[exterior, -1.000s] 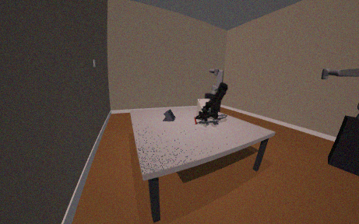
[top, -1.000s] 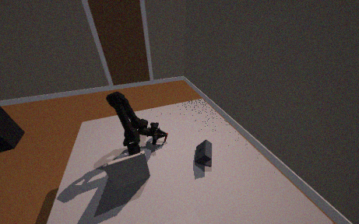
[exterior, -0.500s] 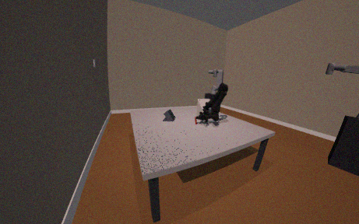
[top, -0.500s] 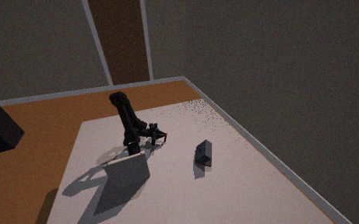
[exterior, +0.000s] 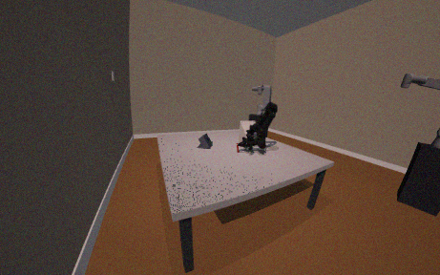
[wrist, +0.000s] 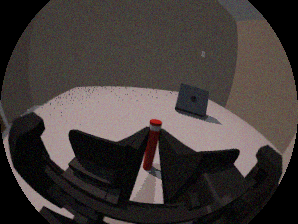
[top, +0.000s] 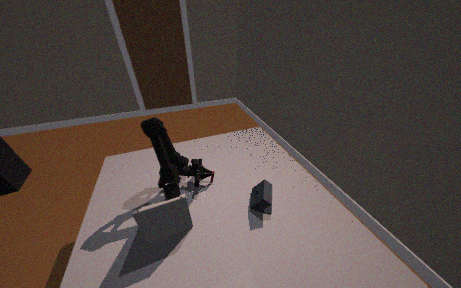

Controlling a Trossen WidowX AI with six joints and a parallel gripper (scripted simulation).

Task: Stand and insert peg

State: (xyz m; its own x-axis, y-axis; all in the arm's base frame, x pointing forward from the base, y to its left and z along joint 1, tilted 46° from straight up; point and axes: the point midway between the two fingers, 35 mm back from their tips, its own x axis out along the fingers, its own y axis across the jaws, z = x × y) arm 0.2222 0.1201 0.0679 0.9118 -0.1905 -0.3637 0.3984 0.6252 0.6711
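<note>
The red peg lies 1 cm below my gripper tip. From my gripper tip the other things lie so: sloped panel: 25 cm to the right, 17 cm ahead, 2 cm below.
</note>
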